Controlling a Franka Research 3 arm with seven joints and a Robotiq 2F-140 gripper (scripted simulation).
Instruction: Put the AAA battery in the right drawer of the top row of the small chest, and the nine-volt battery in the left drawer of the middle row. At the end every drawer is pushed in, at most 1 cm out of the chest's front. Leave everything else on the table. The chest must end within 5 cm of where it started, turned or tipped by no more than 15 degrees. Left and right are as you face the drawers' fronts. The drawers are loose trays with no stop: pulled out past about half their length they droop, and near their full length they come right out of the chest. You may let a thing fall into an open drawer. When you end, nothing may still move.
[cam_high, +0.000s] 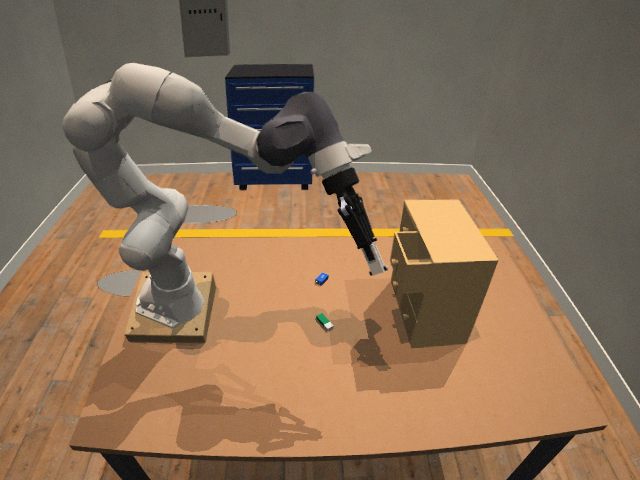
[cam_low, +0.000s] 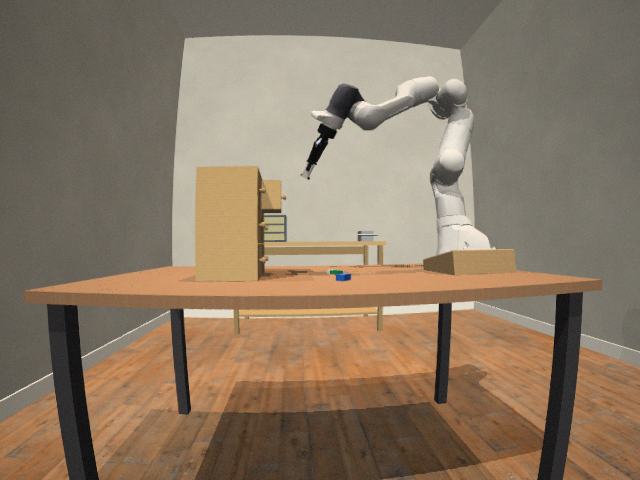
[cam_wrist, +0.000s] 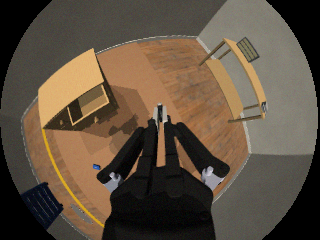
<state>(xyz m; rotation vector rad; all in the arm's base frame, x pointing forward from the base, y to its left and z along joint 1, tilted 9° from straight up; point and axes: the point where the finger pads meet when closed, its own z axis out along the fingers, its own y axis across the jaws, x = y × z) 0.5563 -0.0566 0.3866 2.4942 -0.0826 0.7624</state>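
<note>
Now: the thin black AAA battery 2 cm below my hand, 1 cm to the right of it and 1 cm ahead of it. The rest, counted from my hand: green-and-white AAA battery: 41 cm below, 17 cm to the left, 11 cm behind; then blue nine-volt battery: 41 cm below, 37 cm to the left, 16 cm behind.
</note>
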